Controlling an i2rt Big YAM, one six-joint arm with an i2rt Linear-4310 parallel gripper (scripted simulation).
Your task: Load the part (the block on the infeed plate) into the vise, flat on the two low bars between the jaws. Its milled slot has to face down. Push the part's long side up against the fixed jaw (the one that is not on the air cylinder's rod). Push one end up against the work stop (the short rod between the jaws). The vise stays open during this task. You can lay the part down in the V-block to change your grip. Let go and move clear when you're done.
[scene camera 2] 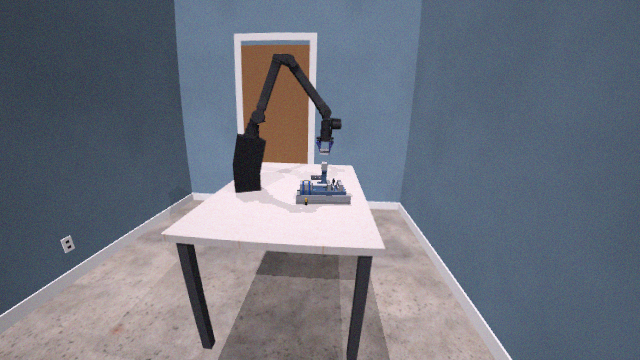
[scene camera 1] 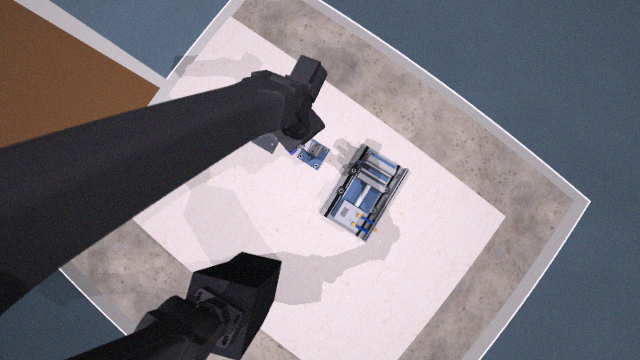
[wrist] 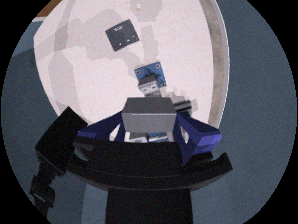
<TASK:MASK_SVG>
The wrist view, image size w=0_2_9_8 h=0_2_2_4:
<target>my gripper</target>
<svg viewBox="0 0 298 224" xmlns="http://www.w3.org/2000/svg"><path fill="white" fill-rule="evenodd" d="M220 131L175 109L177 114L172 132L174 142L124 142L126 132L121 110L110 117L80 129L73 141L73 145L87 161L80 159L75 153L72 153L65 170L85 183L108 192L105 224L193 224L190 192L213 183L233 170L226 152L218 159L212 160L213 155L211 151L222 137ZM179 125L188 133L189 139L187 144L181 134ZM120 124L114 141L110 141L110 134Z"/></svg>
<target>part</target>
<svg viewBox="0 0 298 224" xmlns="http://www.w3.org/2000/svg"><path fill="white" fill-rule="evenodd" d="M127 98L121 113L125 132L173 132L177 113L170 97Z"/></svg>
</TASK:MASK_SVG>
